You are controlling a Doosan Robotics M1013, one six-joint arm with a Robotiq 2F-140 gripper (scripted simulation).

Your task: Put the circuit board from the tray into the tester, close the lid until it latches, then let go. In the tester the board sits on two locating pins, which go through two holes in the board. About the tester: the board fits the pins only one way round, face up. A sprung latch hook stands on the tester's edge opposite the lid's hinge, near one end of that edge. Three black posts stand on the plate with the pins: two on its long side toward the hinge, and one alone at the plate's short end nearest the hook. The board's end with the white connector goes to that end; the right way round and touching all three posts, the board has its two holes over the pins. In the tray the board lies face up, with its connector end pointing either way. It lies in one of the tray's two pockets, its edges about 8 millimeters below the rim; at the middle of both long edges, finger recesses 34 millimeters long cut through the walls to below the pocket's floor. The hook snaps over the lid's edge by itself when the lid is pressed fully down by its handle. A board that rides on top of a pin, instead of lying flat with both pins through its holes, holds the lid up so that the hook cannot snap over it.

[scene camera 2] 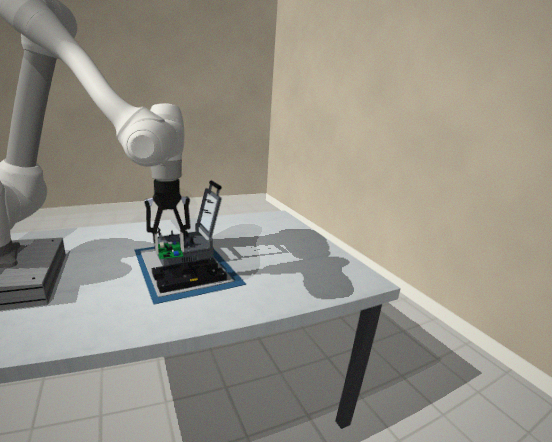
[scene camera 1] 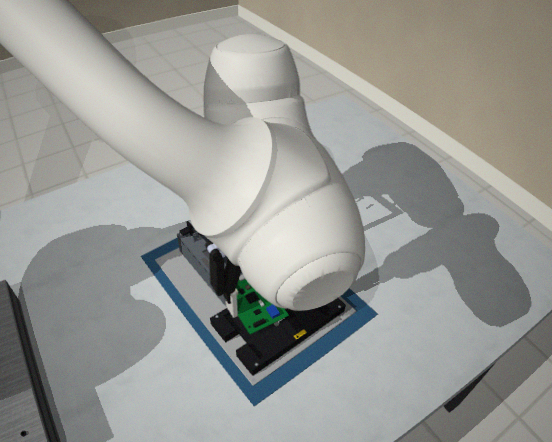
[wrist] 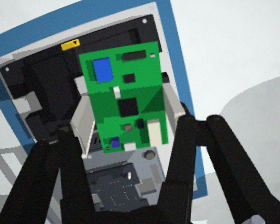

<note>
The pictures show: the gripper, a green circuit board and a tester lid.
The gripper shows as well in scene camera 1 and in the wrist view.
</note>
